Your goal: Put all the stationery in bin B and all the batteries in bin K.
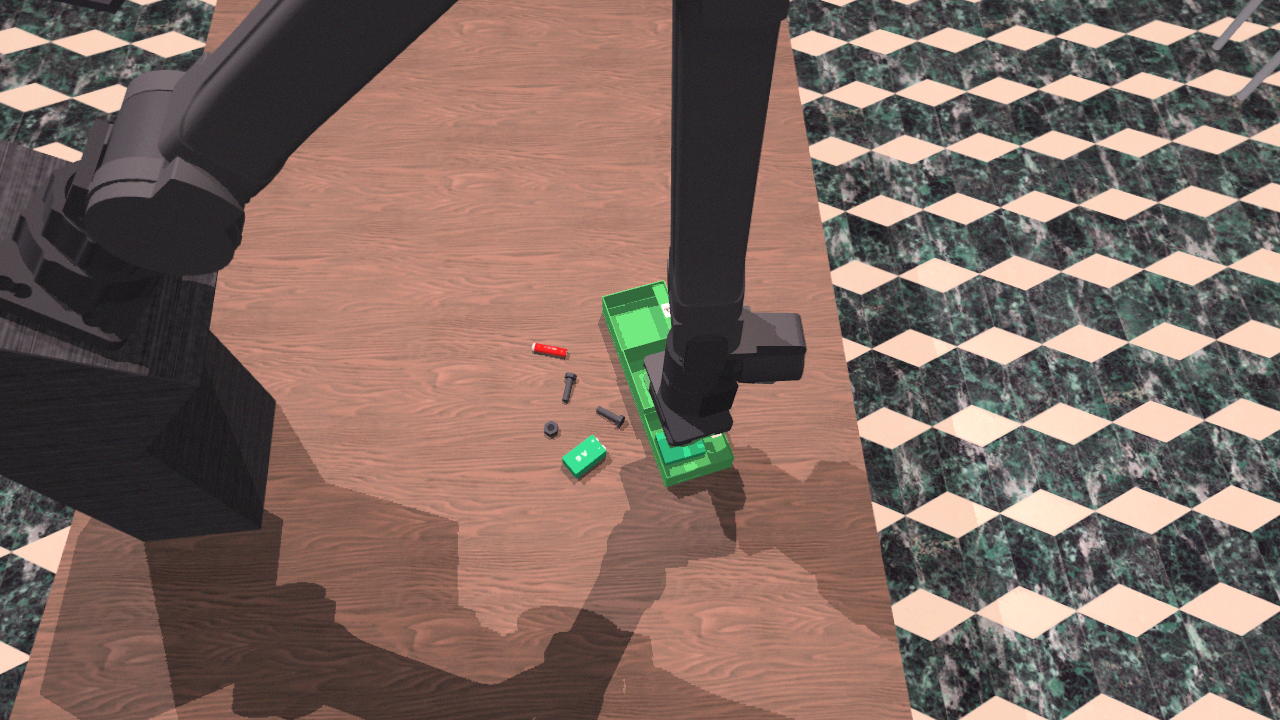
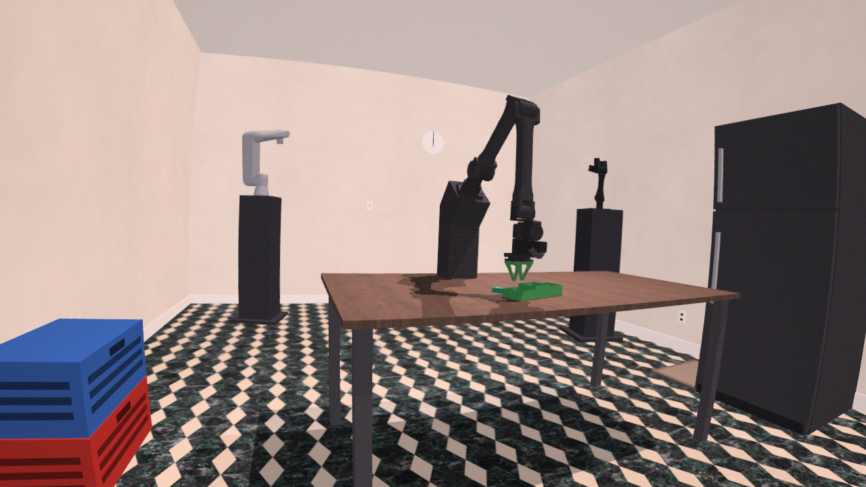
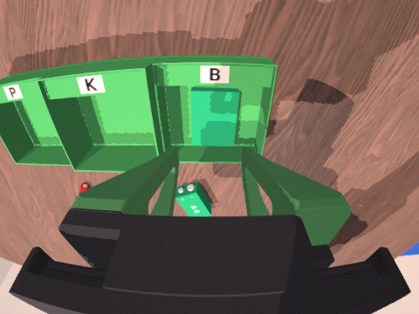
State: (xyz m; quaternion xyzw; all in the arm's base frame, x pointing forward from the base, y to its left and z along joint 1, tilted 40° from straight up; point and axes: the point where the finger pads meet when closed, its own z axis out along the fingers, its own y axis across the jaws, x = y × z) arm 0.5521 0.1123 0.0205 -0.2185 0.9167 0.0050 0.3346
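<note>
Right now my hand is 6 cm above the flat green pad. Round my hand: green 9V battery 10 cm behind, 6 cm below, 3 cm to the right; then black nut 15 cm behind, 7 cm below, 1 cm to the right; then joined green bins 8 cm to the left, 5 cm below, 3 cm behind.
</note>
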